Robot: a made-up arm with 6 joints.
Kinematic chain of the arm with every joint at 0, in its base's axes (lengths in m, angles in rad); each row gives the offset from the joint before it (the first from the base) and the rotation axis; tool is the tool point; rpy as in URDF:
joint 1: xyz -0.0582 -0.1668 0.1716 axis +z
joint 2: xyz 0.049 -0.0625 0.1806 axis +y
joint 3: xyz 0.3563 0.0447 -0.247 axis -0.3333 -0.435 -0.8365
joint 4: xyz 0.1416 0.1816 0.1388 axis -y
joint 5: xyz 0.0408 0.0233 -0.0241 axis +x
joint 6: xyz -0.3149 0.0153 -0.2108 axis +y
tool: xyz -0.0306 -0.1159 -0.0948 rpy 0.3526 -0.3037 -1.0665
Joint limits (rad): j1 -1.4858..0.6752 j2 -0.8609..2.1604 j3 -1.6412..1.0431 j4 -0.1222..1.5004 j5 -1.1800..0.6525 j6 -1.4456..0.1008
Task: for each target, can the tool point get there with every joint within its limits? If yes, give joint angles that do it. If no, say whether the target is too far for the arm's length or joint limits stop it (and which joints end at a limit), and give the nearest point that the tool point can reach.
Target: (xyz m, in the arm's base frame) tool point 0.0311 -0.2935 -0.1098
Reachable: yes | joints -1.0222 0.2032 -0.8330 0.2774 -0.2016 -0.1646
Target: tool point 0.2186 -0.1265 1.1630
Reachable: no: joint limits stop it (at a limit: joint 2, joint 3, joint 4, joint 6) | nearest point 0.6015 -0.0708 0.8713 | short by 0.485 m
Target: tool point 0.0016 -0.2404 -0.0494
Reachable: yes | joints 0.0718 0.5703 -0.0458 0.0348 -0.6155 -0.2047
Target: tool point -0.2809 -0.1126 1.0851
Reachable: no: joint limits stop it (at a limit: joint 2, joint 3, joint 6) | nearest point -0.2772 -0.1135 0.5591 | short by 0.526 m
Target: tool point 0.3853 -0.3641 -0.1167
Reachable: yes | joints -0.0565 0.1941 0.4415 0.9661 -0.7452 -0.4539
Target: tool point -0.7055 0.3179 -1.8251
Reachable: no: too far | nearest point -0.3080 0.0202 -0.5667 | short by 1.353 m
